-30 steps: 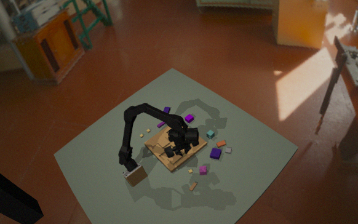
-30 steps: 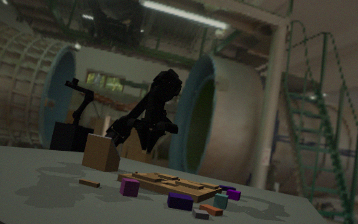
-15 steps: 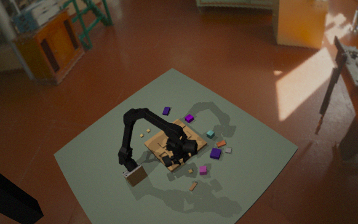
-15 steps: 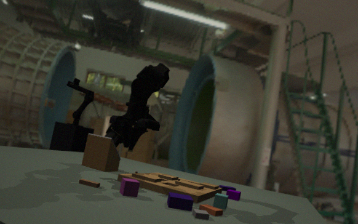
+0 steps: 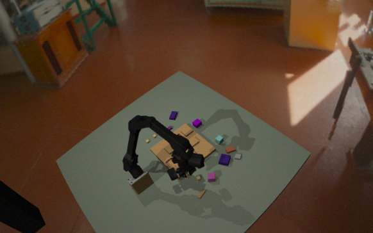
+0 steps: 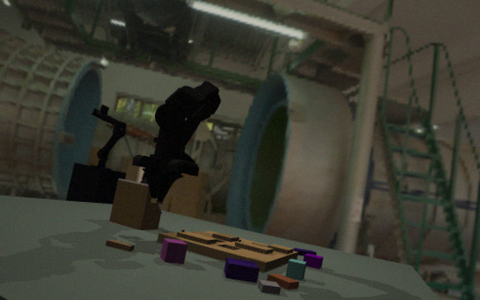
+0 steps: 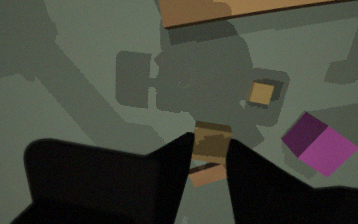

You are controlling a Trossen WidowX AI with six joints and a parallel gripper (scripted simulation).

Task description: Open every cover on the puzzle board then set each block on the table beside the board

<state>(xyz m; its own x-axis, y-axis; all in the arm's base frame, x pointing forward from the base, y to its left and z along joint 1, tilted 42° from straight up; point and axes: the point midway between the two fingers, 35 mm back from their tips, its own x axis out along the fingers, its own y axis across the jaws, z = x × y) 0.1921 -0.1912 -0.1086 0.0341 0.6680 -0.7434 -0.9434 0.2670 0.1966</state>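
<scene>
My gripper tip is 110 mm short of the magenta block, 60 mm to the left of it and 90 mm above it. From my gripper tip the other things lie so: teal block 330 mm ahead, 90 mm to the left, 90 mm below; grey block 320 mm ahead, 80 mm to the right, 100 mm below; orange block 330 mm ahead, 10 mm to the right, 100 mm below.
</scene>
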